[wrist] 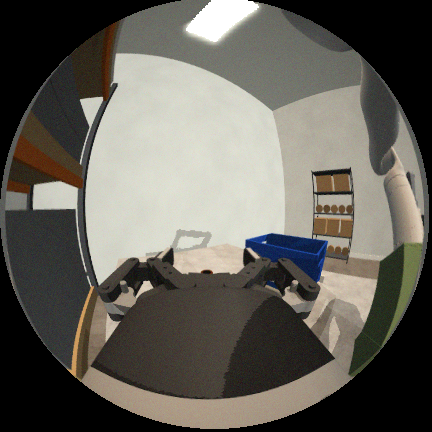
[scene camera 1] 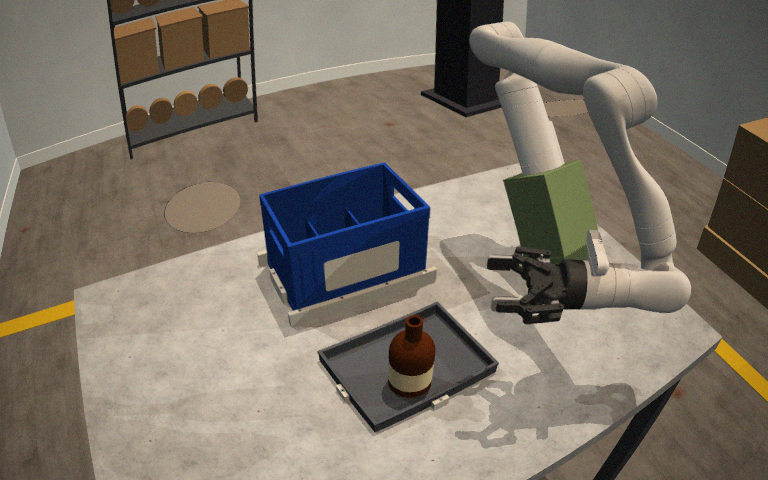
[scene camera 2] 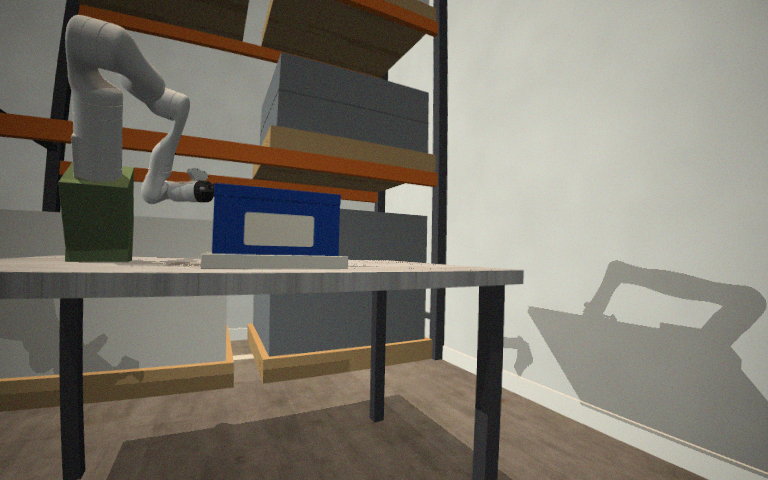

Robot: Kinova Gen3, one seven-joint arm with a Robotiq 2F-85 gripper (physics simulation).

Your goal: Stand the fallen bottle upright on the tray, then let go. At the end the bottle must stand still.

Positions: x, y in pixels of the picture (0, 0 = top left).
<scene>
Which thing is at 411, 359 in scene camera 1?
A brown bottle.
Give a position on a blue crate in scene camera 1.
At 325, 238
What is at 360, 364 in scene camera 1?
A dark grey tray.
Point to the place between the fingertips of my gripper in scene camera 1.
489, 282
</scene>
